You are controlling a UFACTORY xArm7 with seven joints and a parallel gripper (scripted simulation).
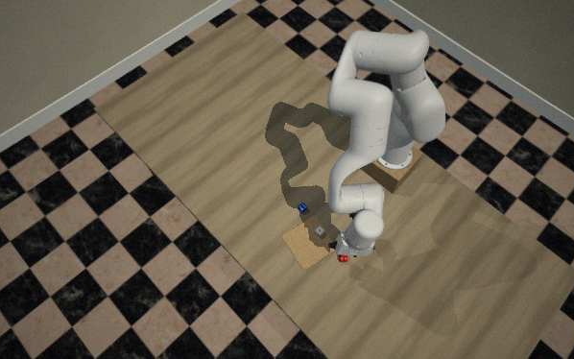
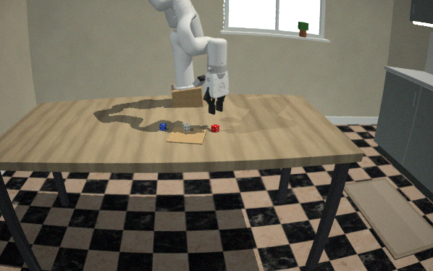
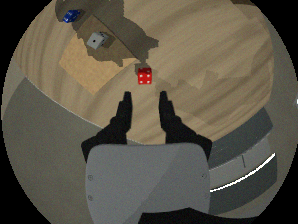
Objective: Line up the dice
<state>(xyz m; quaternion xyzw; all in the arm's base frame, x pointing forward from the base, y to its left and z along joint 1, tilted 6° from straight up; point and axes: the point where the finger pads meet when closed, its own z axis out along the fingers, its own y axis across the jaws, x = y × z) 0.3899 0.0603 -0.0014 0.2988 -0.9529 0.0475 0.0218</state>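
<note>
My gripper is now 9 cm above the red die. Also, from my hand: blue die: 6 cm behind, 21 cm to the right, 9 cm below; then white die: 2 cm behind, 11 cm to the right, 9 cm below; then tan mat: 2 cm ahead, 12 cm to the right, 10 cm below.
</note>
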